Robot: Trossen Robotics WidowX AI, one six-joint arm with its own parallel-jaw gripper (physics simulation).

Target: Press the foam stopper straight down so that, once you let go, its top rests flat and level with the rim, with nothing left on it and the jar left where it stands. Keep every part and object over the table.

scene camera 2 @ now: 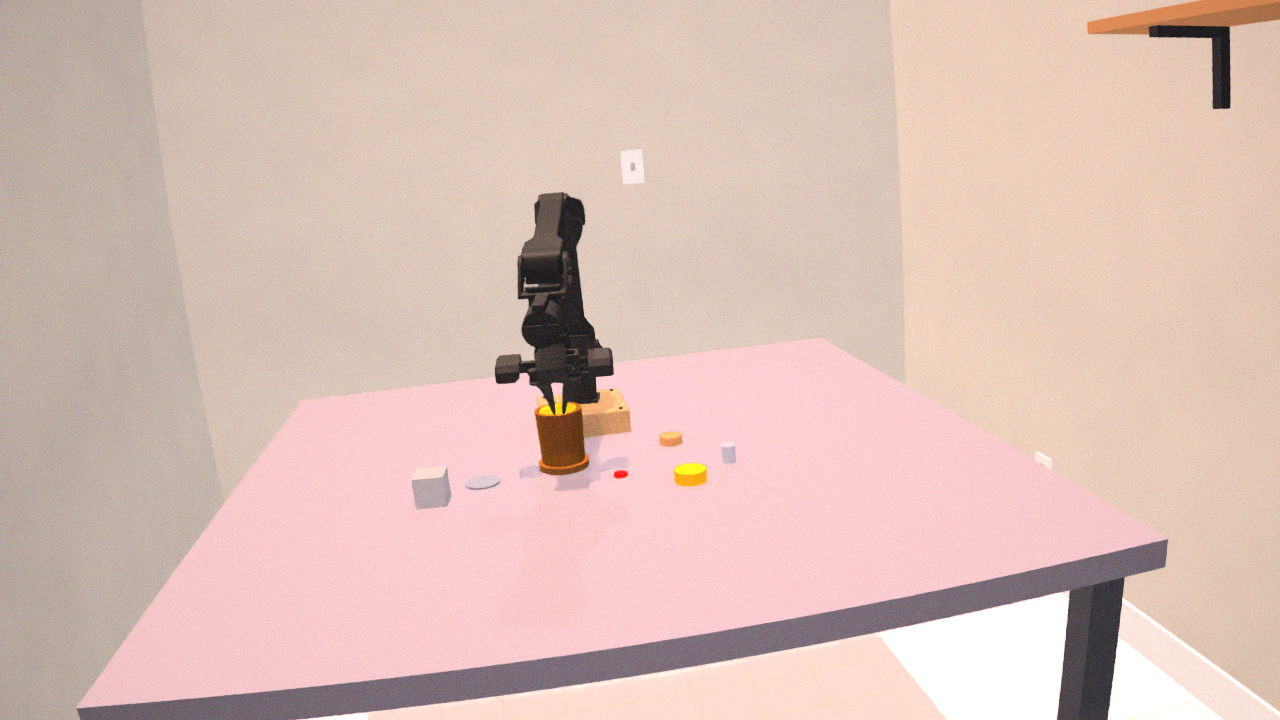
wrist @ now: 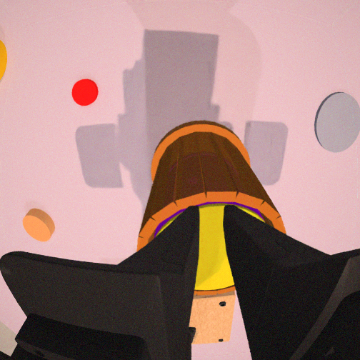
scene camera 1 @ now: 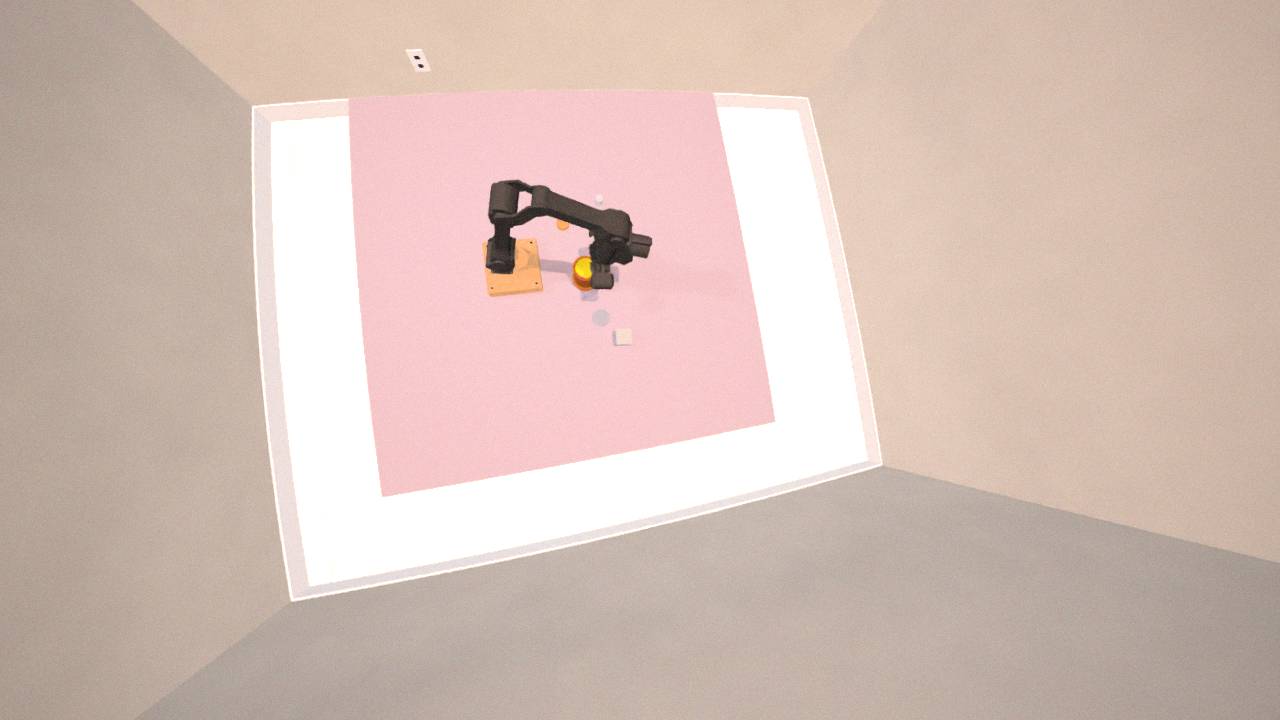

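The brown jar (scene camera 1: 584, 285) (scene camera 2: 562, 440) (wrist: 200, 167) stands upright on the table, with an orange rim and foot. The yellow-topped stopper (scene camera 1: 583, 266) (scene camera 2: 573, 409) (wrist: 212, 255) sits in its mouth, close to rim height. A thin purple edge of it shows inside the rim in the wrist view; whether it is exactly level cannot be told. My gripper (scene camera 2: 559, 412) (wrist: 210, 214) points down at the stopper, nearly shut, with a narrow gap and nothing held between the fingers. The fingertips are at the stopper's top, and the fingers hide both its sides in the wrist view.
On the pink table (scene camera 1: 447, 385) (scene camera 2: 805, 555) are a grey cube (scene camera 1: 622, 336) (scene camera 2: 430, 488), a grey disc (scene camera 1: 600, 317) (scene camera 2: 482, 481) (wrist: 337, 122), a red disc (scene camera 2: 620, 473) (wrist: 85, 92), a yellow disc (scene camera 2: 690, 474), an orange disc (scene camera 2: 670, 438) (wrist: 38, 225) and a pale cylinder (scene camera 2: 728, 453).
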